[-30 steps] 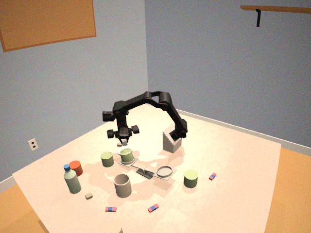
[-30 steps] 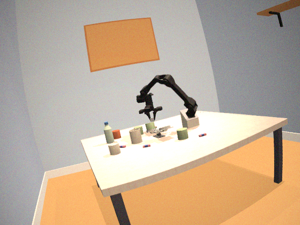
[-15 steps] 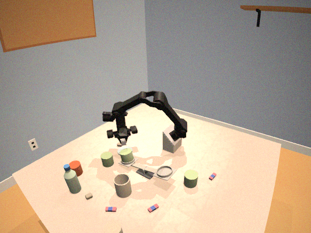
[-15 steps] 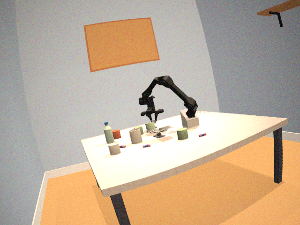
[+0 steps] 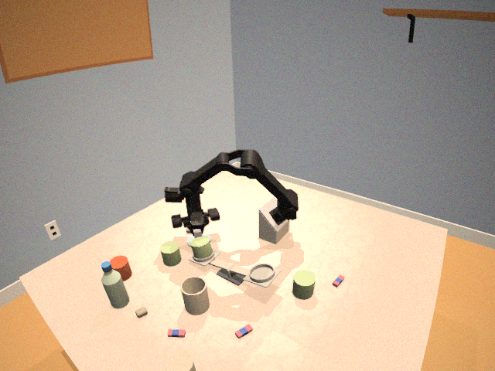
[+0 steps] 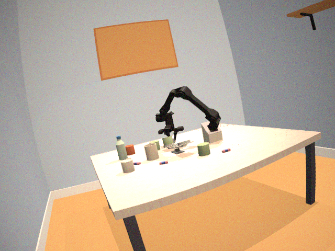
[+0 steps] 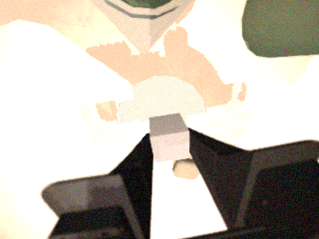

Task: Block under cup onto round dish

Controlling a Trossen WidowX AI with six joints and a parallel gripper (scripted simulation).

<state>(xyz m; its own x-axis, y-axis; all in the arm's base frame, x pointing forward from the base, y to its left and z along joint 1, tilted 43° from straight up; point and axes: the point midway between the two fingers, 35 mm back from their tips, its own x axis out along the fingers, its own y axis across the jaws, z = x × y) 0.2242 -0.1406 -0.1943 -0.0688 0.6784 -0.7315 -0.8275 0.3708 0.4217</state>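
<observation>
Right now the grey block is 1 cm above my gripper tip. Also, from my gripper tip: white round dish 3 cm below; red cylinder 32 cm ahead, 6 cm to the right, 1 cm above; beige cup 24 cm ahead, 24 cm to the left, 1 cm above.
</observation>
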